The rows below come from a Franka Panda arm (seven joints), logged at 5 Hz.
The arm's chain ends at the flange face. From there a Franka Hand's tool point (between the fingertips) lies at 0.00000 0.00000 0.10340 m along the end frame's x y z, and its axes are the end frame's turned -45 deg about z.
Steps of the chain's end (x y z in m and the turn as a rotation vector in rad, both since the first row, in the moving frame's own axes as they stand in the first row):
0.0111, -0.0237, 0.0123, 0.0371, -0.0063, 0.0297
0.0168, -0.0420, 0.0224, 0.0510, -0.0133, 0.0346
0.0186, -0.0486, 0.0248, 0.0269, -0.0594, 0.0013
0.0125, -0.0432, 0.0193, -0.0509, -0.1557, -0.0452
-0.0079, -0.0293, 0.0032, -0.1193, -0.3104, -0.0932
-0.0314, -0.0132, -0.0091, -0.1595, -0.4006, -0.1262
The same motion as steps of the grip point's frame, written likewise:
0.0269, -0.0120, 0.0122, 0.0307, 0.0218, 0.0297
0.0444, -0.0225, 0.0223, 0.0455, 0.0267, 0.0346
0.0451, -0.0275, 0.0246, 0.0610, -0.0230, 0.0013
0.0242, -0.0290, 0.0179, 0.0741, -0.1461, -0.0452
-0.0163, -0.0386, -0.0025, 0.1351, -0.3038, -0.0932
-0.0536, -0.0460, -0.0186, 0.1705, -0.3961, -0.1262

